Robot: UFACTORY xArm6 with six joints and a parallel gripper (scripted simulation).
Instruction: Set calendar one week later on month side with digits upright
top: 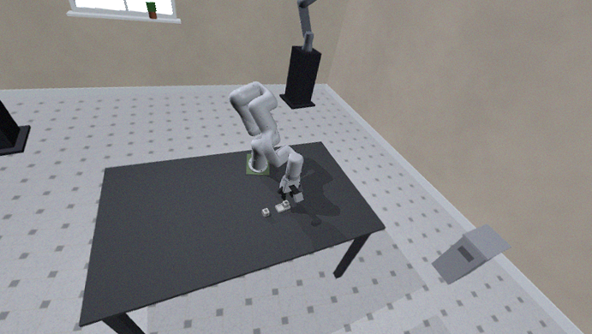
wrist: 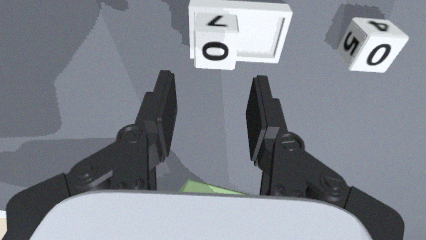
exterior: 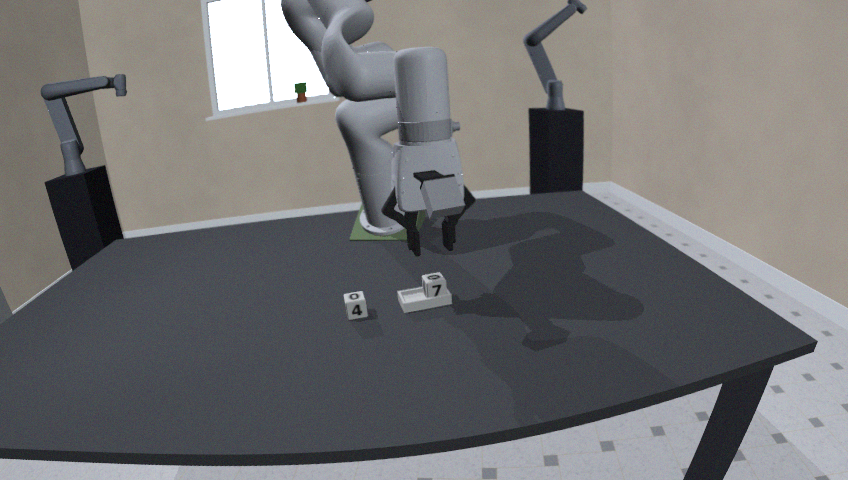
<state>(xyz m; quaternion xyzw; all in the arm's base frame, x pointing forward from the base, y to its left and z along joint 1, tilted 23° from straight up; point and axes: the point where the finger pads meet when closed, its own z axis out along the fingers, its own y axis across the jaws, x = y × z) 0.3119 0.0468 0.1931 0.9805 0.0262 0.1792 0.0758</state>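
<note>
The white calendar tray lies 2 cm to the right of my hand and 10 cm below it.
</note>
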